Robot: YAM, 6 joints.
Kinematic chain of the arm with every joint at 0, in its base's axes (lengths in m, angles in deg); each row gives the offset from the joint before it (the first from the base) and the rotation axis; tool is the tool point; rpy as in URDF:
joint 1: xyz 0 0 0.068 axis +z
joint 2: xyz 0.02 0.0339 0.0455 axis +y
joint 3: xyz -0.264 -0.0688 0 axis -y
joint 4: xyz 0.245 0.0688 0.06 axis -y
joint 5: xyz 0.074 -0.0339 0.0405 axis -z
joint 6: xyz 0.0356 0 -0.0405 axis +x
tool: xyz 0 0 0 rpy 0 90 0
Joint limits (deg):
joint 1: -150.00..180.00
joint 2: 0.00..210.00
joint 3: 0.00..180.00
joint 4: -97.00..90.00
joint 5: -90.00..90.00
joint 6: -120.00..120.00
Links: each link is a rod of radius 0.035 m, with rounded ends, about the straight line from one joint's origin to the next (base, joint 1, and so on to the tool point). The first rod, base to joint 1, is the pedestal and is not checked.
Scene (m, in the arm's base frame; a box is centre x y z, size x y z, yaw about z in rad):
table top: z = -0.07
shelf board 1: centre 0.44 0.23 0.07 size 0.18 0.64 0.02 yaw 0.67
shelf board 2: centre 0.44 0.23 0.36 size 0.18 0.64 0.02 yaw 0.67
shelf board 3: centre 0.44 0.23 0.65 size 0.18 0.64 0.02 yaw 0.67
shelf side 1: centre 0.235 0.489 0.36 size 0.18 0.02 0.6 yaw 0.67
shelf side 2: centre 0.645 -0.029 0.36 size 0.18 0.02 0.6 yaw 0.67
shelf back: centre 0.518 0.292 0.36 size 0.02 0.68 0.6 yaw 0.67
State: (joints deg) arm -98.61 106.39 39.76 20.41 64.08 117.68
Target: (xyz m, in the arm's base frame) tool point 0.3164 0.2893 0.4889
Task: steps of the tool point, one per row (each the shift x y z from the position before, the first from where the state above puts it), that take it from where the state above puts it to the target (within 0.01 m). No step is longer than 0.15 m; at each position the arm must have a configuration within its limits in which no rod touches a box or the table.
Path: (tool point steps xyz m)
1: 0.0694 -0.0445 0.0561
2: 0.0811 -0.0148 0.0651
3: 0.0798 0.0178 0.0710
4: 0.0650 0.0475 0.0735
5: 0.0390 0.0687 0.0724
6: 0.0610 0.0617 0.0109
7: 0.0452 0.0780 0.0097
8: 0.0248 0.0903 0.0088
9: 0.0015 0.0969 0.0078
10: -0.0238 0.0972 0.0068
11: -0.0487 0.0909 0.0058

